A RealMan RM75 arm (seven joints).
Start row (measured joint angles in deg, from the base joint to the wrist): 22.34, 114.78, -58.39, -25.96, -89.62, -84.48, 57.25
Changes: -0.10, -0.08, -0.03, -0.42, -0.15, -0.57, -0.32; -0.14, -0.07, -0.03, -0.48, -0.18, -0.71, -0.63; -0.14, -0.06, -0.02, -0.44, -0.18, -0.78, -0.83; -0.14, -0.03, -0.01, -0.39, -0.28, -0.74, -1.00; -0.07, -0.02, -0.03, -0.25, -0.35, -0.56, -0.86; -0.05, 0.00, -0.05, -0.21, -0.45, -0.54, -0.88; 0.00, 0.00, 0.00, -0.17, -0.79, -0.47, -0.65; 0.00, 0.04, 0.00, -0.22, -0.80, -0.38, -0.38; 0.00, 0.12, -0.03, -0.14, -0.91, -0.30, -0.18; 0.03, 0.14, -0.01, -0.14, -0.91, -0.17, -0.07; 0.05, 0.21, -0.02, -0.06, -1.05, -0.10, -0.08; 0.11, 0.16, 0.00, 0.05, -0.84, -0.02, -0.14; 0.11, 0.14, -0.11, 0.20, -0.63, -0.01, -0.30; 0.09, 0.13, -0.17, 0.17, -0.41, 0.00, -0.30
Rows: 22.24, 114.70, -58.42, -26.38, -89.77, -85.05, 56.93; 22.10, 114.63, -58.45, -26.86, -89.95, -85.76, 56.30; 21.96, 114.57, -58.47, -27.30, -90.13, -86.54, 55.47; 21.82, 114.54, -58.48, -27.69, -90.41, -87.28, 54.47; 21.75, 114.52, -58.51, -27.94, -90.76, -87.84, 53.61; 21.70, 114.52, -58.56, -28.15, -91.21, -88.38, 52.73; 21.70, 114.52, -58.56, -28.32, -92.00, -88.85, 52.08; 21.70, 114.56, -58.56, -28.54, -92.80, -89.23, 51.70; 21.70, 114.68, -58.59, -28.68, -93.71, -89.53, 51.52; 21.73, 114.82, -58.60, -28.82, -94.62, -89.70, 51.45; 21.78, 115.03, -58.62, -28.88, -95.67, -89.80, 51.37; 21.89, 115.19, -58.62, -28.83, -96.51, -89.82, 51.23; 22.00, 115.33, -58.73, -28.63, -97.14, -89.83, 50.93; 22.09, 115.46, -58.90, -28.46, -97.55, -89.83, 50.63
